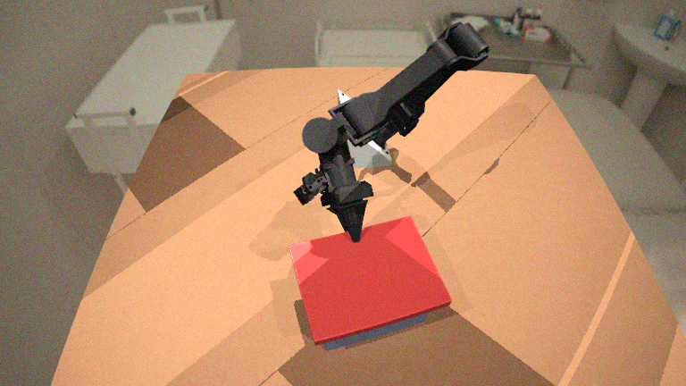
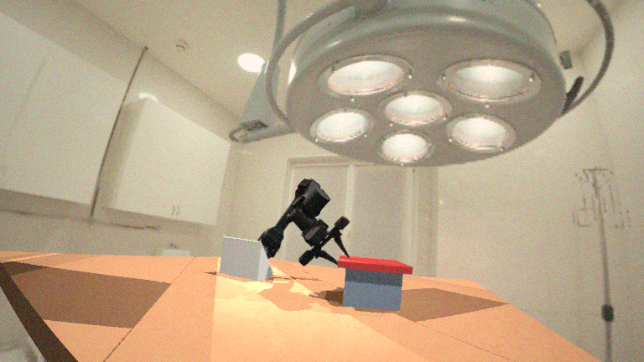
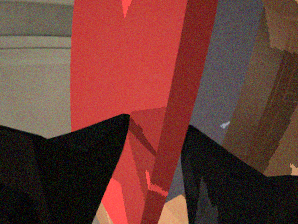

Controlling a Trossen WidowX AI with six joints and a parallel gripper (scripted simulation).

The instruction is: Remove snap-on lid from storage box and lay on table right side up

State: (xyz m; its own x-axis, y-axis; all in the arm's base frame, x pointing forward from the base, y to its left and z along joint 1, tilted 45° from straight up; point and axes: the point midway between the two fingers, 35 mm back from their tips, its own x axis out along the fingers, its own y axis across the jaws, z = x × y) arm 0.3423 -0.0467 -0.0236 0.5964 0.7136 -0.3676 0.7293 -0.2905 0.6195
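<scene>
Right now the red lid is 70 mm ahead of my gripper tip and 20 mm to the left of it. From my gripper tip the other things lie so: blue storage box 70 mm ahead, 20 mm to the left, 50 mm below.
</scene>
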